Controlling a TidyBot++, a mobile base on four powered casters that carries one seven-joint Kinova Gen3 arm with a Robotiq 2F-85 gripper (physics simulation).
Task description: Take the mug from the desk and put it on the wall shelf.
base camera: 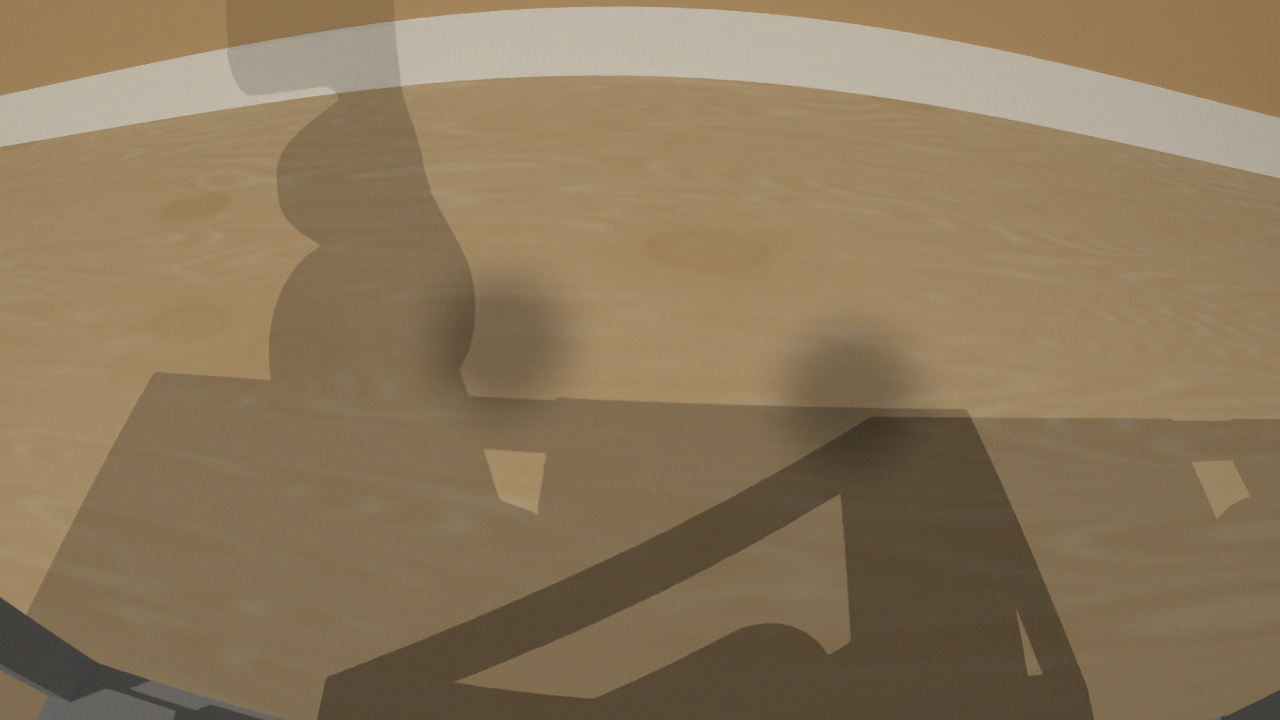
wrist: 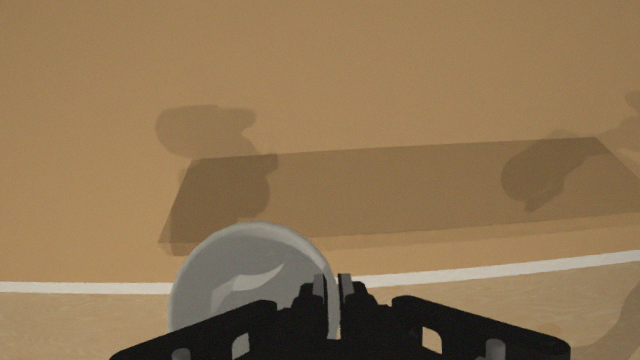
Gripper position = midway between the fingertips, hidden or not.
Observation:
I see my gripper (wrist: 332, 290), a white mug (wrist: 249, 261) and a tan wall shelf (wrist: 407, 195).
The base camera view does not show the white mug: it is out of frame.

